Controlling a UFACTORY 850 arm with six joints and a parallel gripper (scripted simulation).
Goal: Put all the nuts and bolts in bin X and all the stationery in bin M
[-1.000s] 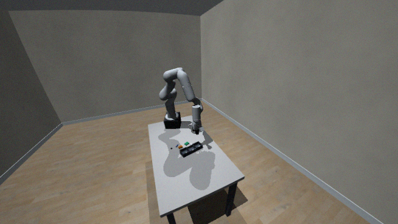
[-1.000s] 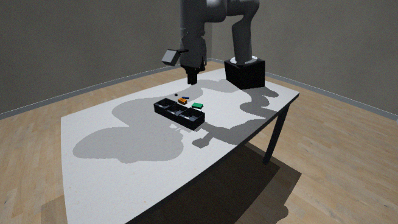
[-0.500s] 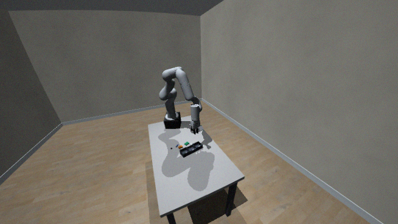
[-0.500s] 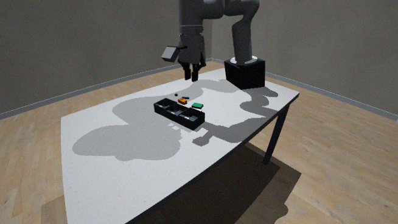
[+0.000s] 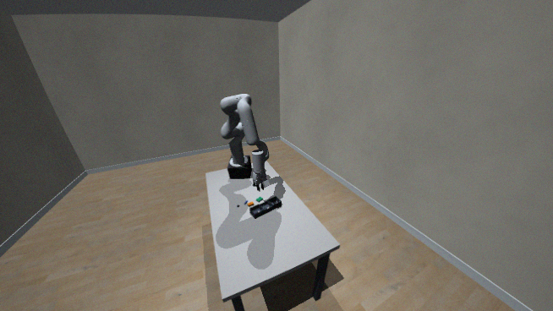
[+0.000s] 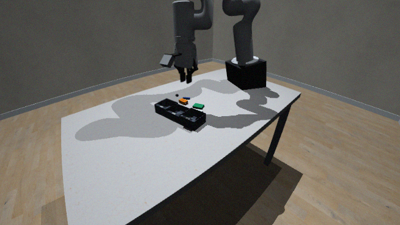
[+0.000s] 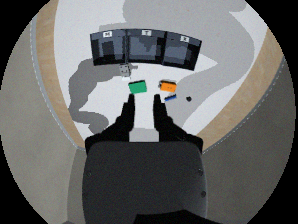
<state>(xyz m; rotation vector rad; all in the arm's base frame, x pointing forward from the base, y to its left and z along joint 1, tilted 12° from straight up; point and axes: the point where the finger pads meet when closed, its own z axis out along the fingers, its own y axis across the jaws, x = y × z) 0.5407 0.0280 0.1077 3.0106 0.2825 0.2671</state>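
My hand is 180 mm to the left of the dark piece, 170 mm above it and 80 mm past it. The rest, counted from my hand: white piece: 170 mm below, 50 mm to the left, 20 mm behind; orange block: 170 mm below, 70 mm to the right, 40 mm behind; green block: 170 mm below, 70 mm behind, 10 mm to the left.
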